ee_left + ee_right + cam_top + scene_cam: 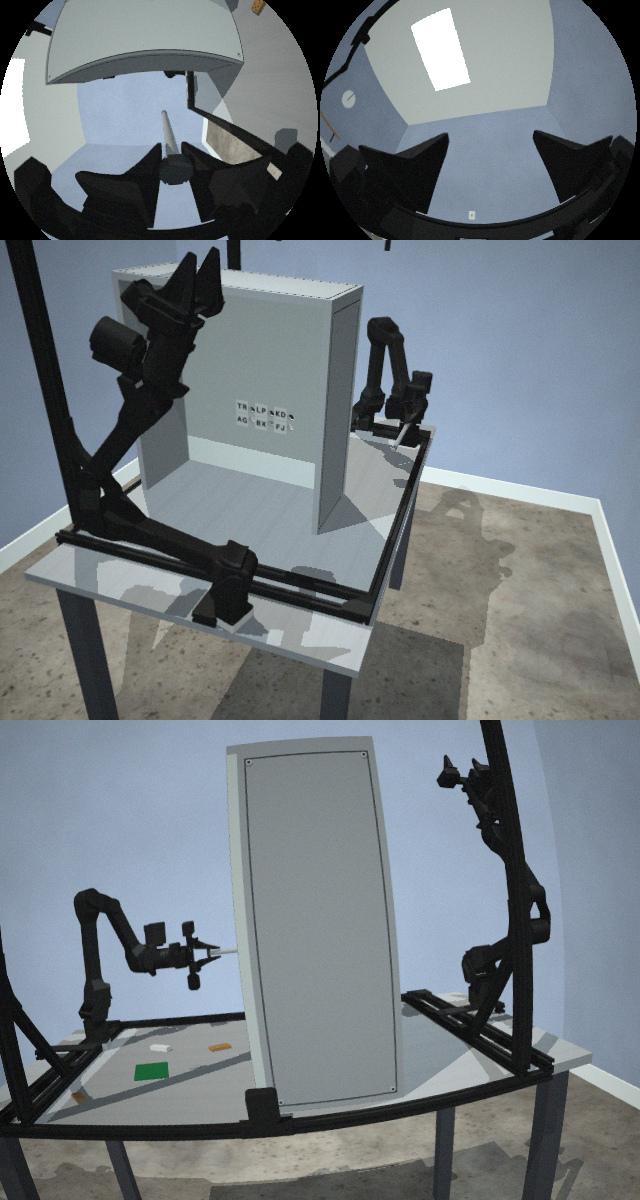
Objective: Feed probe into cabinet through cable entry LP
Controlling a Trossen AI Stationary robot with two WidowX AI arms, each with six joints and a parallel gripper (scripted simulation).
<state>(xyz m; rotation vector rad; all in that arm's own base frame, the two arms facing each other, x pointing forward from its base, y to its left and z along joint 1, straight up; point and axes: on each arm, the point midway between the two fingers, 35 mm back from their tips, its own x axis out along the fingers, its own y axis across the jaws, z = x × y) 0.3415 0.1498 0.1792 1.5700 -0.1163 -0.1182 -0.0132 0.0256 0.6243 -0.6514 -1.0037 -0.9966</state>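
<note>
My right hand is 55 cm to the right of the LP label, 43 cm above it and 17 cm past it. Also, from my right hand: white block 82 cm to the left, 64 cm below, 2 cm behind; then rod 60 cm to the left, 45 cm below, 23 cm ahead; then green patch 81 cm to the left, 64 cm below, 18 cm behind.
My left gripper is now 100 mm to the left of the rod. Also, from my left hand: white block: 240 mm behind, 190 mm below, 120 mm to the left; green patch: 410 mm behind, 200 mm below, 110 mm to the left; LP label: 390 mm behind, 150 mm to the right, 20 mm above.
</note>
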